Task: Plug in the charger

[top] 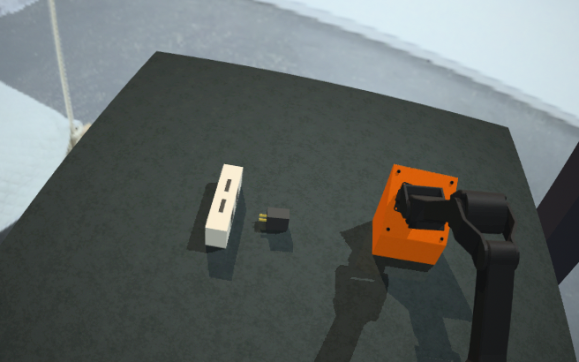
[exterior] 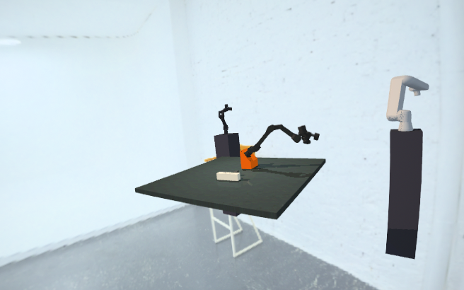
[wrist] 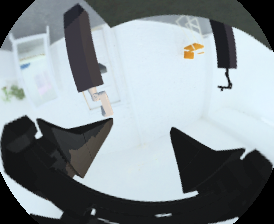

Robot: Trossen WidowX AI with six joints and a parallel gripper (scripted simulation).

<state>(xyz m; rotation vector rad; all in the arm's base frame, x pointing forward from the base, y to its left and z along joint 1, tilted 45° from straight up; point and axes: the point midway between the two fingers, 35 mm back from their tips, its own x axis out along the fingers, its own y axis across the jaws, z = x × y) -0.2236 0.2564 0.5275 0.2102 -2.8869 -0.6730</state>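
Right now the dark two-prong charger is 56 cm ahead of my gripper tip, 49 cm to the right of it and 28 cm below it.
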